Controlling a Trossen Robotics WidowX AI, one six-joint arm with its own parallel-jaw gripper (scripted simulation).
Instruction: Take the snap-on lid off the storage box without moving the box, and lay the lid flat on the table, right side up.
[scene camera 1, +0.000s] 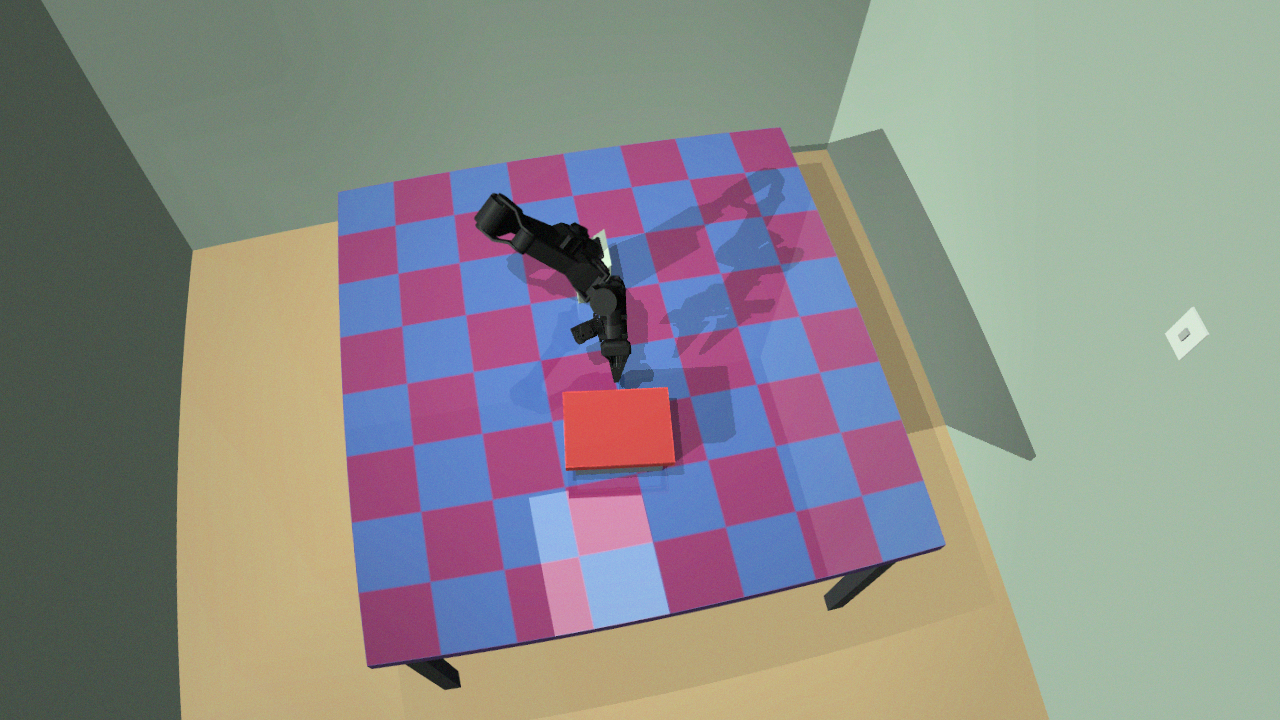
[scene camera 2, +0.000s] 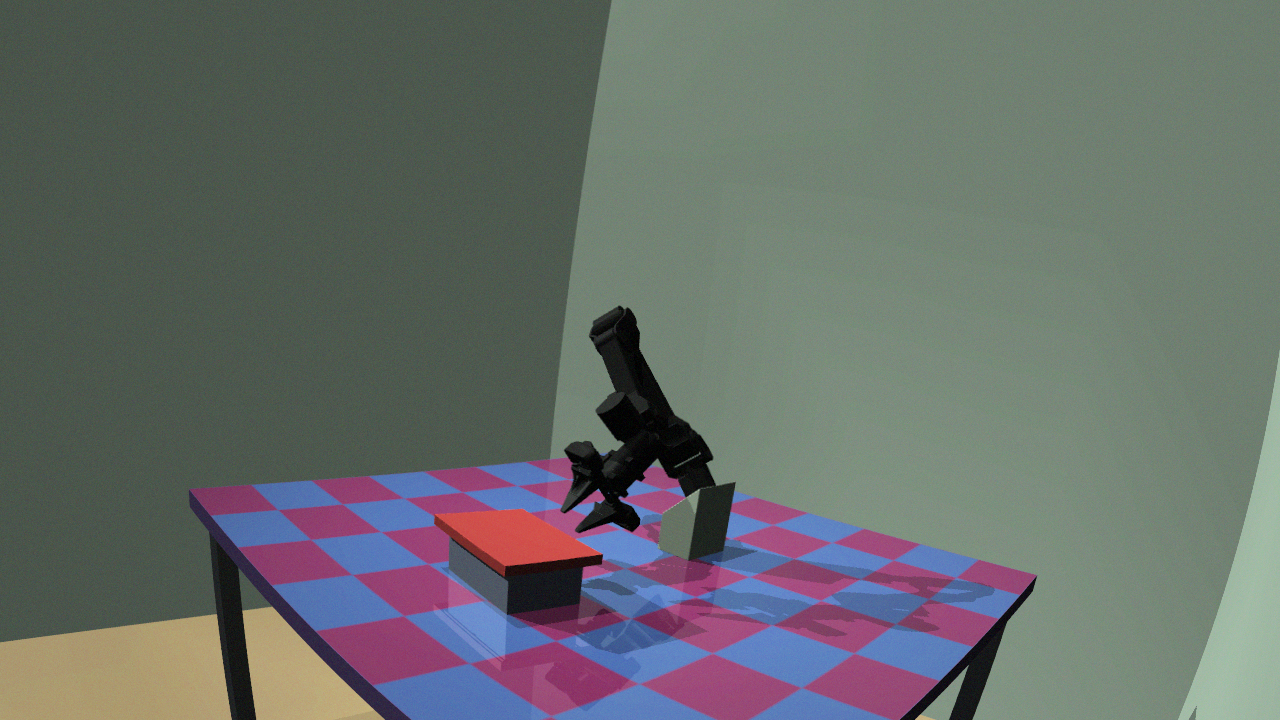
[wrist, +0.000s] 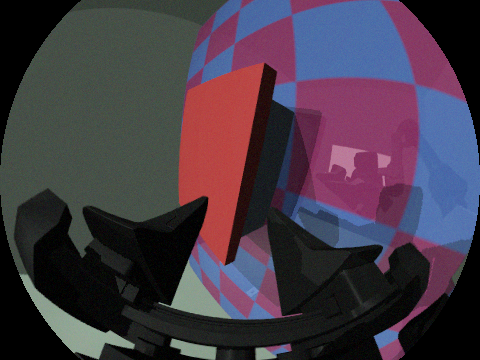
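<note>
My gripper (scene camera 1: 615, 379), (scene camera 2: 569, 522), (wrist: 238, 207). Red lid (scene camera 1: 604, 429), (scene camera 2: 514, 542), (wrist: 224, 123). Grey storage box (scene camera 2: 523, 593), (wrist: 275, 142).
</note>
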